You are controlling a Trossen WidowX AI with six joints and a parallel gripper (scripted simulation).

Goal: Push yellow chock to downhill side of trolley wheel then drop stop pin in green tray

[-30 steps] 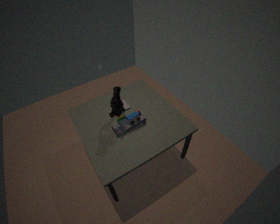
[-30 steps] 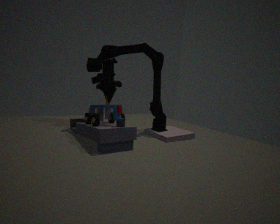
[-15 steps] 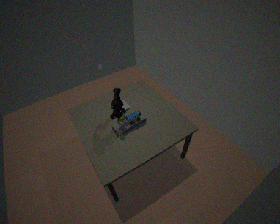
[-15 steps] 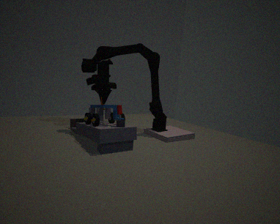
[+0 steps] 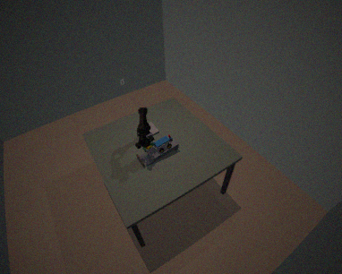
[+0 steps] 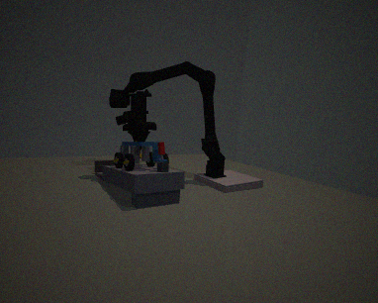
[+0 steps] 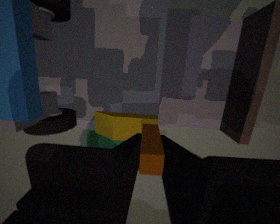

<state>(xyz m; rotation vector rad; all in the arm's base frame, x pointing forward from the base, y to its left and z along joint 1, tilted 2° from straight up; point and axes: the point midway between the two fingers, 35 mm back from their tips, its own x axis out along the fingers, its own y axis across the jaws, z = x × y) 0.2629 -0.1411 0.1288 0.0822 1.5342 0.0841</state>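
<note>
Now: gripper tip 40 mm short of the red-headed stop pin, 260 mm to the right of it and 20 mm below it. Round my gripper tip: yellow chock 20 mm to the left, 10 mm below; then green tray 70 mm behind, 60 mm to the left, 120 mm below; then dark bar 50 mm ahead, 110 mm to the right, 80 mm below.
</note>
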